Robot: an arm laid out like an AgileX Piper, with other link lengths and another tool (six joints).
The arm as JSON. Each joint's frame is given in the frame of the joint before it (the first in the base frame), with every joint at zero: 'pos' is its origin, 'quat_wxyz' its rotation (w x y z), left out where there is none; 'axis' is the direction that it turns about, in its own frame. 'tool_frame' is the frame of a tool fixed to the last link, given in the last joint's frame.
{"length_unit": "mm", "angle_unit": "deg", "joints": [
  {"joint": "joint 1", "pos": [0.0, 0.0, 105.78], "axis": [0.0, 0.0, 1.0]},
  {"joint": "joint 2", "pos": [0.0, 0.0, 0.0], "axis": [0.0, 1.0, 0.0]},
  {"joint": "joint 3", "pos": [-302.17, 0.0, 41.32], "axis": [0.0, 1.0, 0.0]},
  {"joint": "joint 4", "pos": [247.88, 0.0, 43.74], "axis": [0.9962, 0.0, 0.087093]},
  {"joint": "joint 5", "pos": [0.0, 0.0, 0.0], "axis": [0.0, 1.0, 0.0]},
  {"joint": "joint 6", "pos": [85.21, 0.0, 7.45], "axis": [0.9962, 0.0, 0.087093]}
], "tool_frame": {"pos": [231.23, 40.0, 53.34], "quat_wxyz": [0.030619, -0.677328, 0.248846, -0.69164]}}
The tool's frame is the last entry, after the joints.
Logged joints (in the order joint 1, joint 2, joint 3, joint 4, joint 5, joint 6), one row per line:
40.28 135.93 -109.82 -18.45 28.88 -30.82
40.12 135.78 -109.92 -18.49 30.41 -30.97
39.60 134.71 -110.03 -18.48 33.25 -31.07
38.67 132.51 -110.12 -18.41 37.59 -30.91
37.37 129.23 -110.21 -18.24 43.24 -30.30
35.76 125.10 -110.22 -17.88 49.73 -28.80
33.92 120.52 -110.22 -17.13 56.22 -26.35
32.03 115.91 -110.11 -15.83 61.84 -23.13
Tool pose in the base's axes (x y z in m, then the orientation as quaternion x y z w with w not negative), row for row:
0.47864 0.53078 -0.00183 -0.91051 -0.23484 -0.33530 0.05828
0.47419 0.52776 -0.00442 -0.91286 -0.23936 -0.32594 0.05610
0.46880 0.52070 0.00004 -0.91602 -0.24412 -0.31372 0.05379
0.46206 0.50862 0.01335 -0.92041 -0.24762 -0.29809 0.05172
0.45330 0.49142 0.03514 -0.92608 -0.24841 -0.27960 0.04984
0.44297 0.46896 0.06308 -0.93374 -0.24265 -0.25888 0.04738
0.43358 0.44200 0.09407 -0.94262 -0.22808 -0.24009 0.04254
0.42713 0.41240 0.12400 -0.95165 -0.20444 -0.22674 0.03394
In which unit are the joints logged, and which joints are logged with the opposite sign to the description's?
The joints are logged in degrees. Opposite sign: joint 4.
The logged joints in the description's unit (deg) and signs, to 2 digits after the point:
40.28 135.93 -109.82 18.45 28.88 -30.82
40.12 135.78 -109.92 18.49 30.41 -30.97
39.60 134.71 -110.03 18.48 33.25 -31.07
38.67 132.51 -110.12 18.41 37.59 -30.91
37.37 129.23 -110.21 18.24 43.24 -30.30
35.76 125.10 -110.22 17.88 49.73 -28.80
33.92 120.52 -110.22 17.13 56.22 -26.35
32.03 115.91 -110.11 15.83 61.84 -23.13

